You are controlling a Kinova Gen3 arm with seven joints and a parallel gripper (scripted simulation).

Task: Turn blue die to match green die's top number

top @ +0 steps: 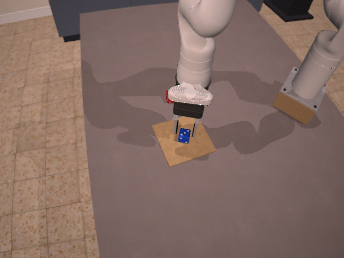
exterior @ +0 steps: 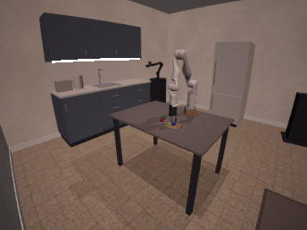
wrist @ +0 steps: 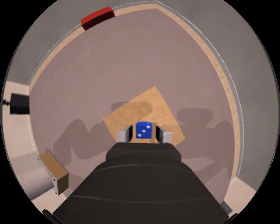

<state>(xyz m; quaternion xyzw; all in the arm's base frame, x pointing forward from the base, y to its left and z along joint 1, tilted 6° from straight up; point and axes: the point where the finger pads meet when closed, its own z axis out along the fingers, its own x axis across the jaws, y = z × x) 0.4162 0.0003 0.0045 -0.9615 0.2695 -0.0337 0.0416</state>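
Now: the blue die 3 cm below my hand. From my hand the other things lie so: red die (15 cm to the right, 4 cm below, 2 cm behind); tan mat (5 cm below); green die (18 cm to the right, 8 cm behind, 4 cm below).
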